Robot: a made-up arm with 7 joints.
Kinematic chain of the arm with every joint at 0, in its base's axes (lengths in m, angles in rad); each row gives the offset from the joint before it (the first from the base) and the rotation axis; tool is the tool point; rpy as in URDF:
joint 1: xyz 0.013 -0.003 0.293 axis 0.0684 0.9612 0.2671
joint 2: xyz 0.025 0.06 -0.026 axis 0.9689 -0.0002 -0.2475
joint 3: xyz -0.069 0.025 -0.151 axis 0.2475 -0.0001 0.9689
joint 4: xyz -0.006 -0.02 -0.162 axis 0.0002 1 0
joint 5: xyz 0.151 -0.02 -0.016 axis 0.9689 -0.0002 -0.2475
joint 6: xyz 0.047 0.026 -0.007 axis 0.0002 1 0
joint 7: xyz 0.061 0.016 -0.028 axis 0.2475 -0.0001 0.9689
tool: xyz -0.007 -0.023 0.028 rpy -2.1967 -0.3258 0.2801
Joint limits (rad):
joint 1: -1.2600..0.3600
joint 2: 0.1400..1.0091
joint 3: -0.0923..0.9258
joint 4: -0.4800..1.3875
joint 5: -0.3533..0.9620
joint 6: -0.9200..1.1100
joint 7: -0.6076..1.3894
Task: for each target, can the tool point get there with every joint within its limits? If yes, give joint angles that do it. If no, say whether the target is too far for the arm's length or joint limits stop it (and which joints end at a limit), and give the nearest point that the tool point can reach.
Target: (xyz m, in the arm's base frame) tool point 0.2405 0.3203 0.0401
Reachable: yes | joints -0.0279 0.7244 0.2810 0.1820 0.1351 -0.3222 -0.2289
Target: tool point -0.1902 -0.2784 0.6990
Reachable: no: joint limits stop it (at a limit: joint 1, joint 2, joint 3, joint 4, joint 7) | nearest point 0.2454 -0.0763 0.3752 | short by 0.579 m
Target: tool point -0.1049 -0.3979 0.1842
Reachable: no: joint limits stop it (at a limit: joint 1, joint 2, joint 3, joint 4, joint 5, joint 6, joint 7) | nearest point 0.0847 0.0064 0.0477 | short by 0.467 m
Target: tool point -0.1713 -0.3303 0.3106
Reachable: no: joint limits stop it (at a limit: joint 1, joint 2, joint 3, joint 4, joint 5, joint 6, joint 7) | nearest point 0.2438 -0.0914 0.3588 | short by 0.481 m
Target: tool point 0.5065 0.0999 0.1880
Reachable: yes | joints -0.9011 0.4267 0.0752 0.4797 0.4898 -0.5343 1.0841
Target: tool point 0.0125 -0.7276 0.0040
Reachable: no: too far | nearest point 0.1416 -0.0044 0.0717 | short by 0.738 m
